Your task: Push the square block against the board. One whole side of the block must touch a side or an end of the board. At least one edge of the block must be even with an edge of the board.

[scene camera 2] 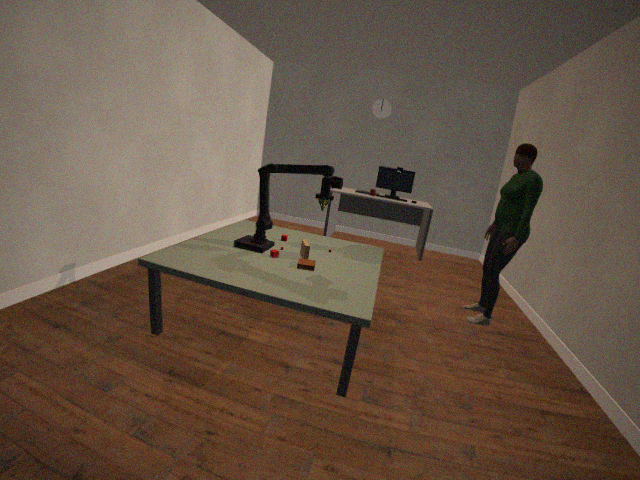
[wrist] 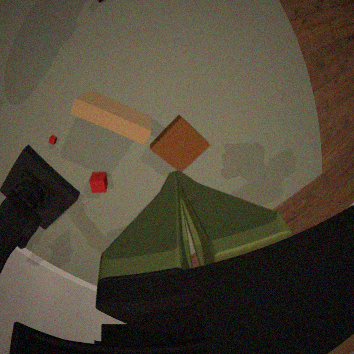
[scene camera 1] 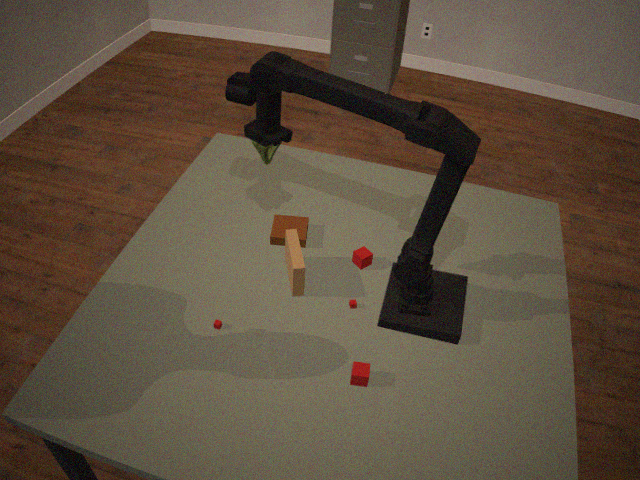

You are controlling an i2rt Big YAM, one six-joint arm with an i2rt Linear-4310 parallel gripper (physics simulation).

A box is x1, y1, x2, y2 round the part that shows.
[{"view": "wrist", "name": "gripper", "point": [176, 179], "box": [9, 170, 353, 353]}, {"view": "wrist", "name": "pale wooden board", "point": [92, 106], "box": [70, 90, 150, 143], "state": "on the table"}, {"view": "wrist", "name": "square block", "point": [178, 144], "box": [150, 114, 208, 170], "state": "on the table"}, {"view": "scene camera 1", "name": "gripper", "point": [267, 163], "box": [244, 109, 292, 164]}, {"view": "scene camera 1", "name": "pale wooden board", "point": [295, 264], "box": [285, 229, 304, 295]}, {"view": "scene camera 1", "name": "square block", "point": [281, 223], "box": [270, 215, 308, 247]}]
